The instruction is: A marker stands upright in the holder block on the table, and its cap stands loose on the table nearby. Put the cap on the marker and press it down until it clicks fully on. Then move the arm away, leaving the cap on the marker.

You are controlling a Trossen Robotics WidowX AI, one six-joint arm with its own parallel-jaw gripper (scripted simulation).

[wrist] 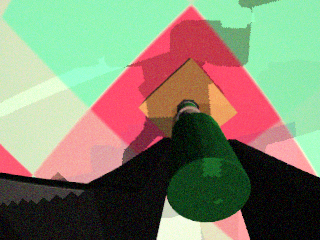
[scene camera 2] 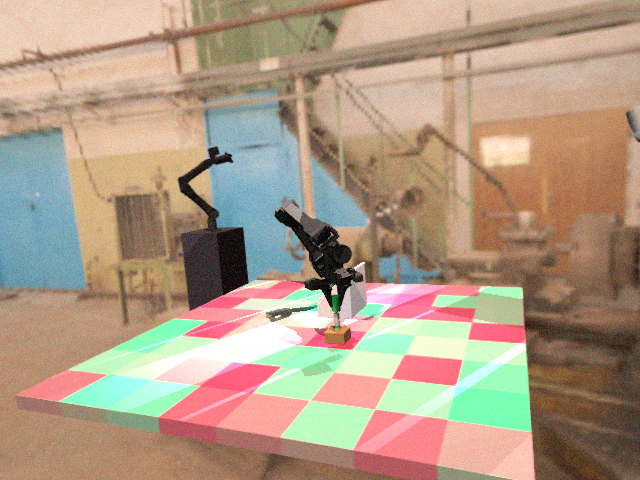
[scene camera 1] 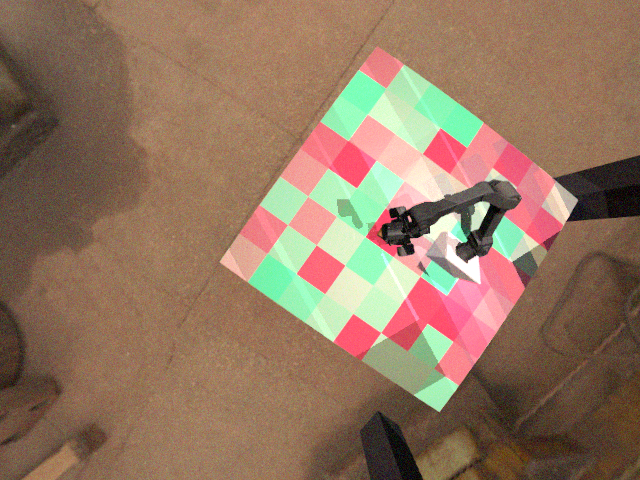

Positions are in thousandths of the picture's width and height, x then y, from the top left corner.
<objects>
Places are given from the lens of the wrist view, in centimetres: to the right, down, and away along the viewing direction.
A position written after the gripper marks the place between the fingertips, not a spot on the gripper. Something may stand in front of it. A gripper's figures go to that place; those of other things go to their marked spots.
gripper (wrist: 620,610): 2, 1, 10
green cap (wrist: 645,760): 2, 2, 6
</objects>
